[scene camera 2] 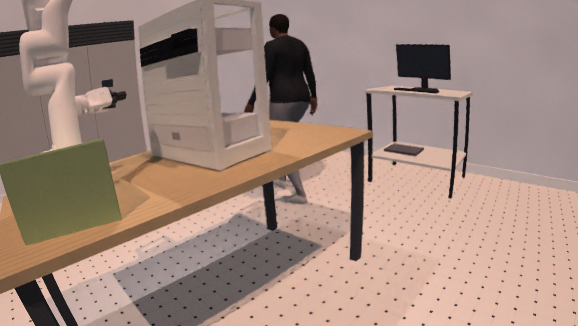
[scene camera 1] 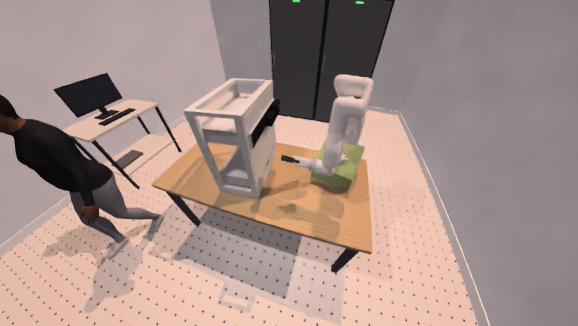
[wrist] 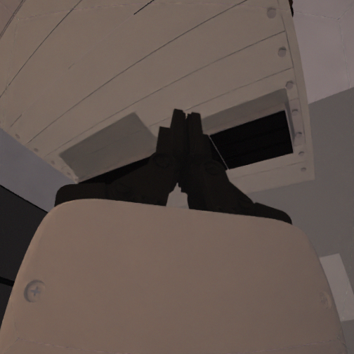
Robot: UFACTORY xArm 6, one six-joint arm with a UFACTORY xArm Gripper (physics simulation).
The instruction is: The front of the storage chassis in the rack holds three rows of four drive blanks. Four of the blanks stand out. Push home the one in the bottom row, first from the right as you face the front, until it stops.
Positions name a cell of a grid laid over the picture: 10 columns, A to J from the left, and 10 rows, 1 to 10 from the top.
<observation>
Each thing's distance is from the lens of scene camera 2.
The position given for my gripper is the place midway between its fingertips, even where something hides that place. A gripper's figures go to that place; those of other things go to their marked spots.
my gripper (scene camera 2: C3): 1.35 m
pale rack (scene camera 2: D4): 1.24 m
</observation>
